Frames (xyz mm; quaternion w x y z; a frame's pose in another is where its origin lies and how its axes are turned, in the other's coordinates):
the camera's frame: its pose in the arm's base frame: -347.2 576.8 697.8 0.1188 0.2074 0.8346 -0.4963
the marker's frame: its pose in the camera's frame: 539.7 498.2 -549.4 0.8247 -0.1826 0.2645 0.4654
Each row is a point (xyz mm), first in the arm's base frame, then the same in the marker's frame.
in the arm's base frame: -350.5 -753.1 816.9
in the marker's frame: -2159.0 100.0 449.1
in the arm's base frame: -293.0 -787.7 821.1
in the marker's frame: -2195.8 155.2 460.0
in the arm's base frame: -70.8 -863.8 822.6
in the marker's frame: -2279.6 372.2 492.1
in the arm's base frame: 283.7 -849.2 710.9
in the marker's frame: -2243.1 728.5 592.6
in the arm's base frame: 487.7 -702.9 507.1
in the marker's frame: -2039.8 944.0 722.2
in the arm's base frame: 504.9 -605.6 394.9
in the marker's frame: -1906.7 968.7 785.6
